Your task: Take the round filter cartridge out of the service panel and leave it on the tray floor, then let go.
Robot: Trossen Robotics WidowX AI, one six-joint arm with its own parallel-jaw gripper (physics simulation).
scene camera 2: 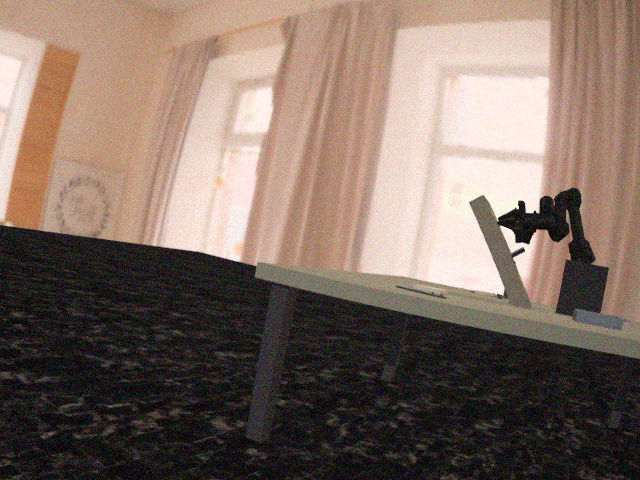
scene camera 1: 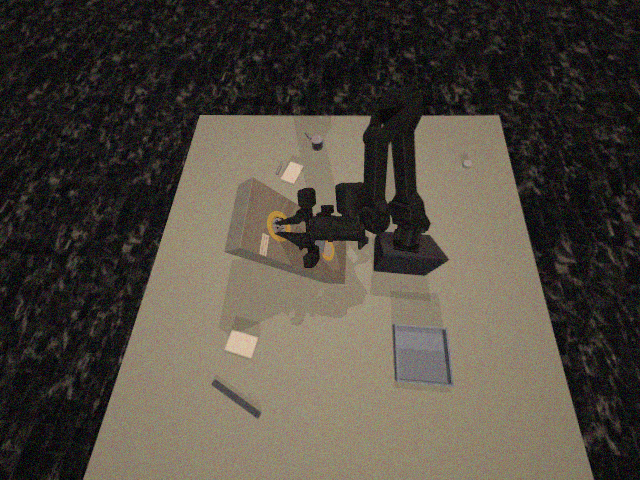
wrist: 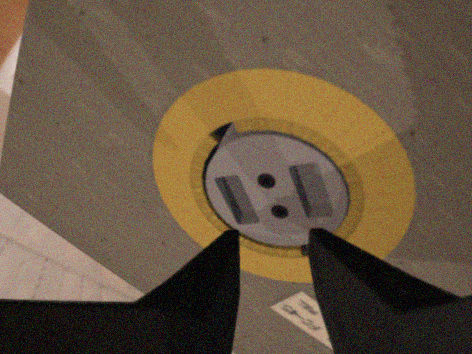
In view: the gripper (scene camera 1: 276,228) and a white label (wrist: 301,309).
The gripper is seen too in scene camera 2 (scene camera 2: 497,220) and in the wrist view (wrist: 273,242).
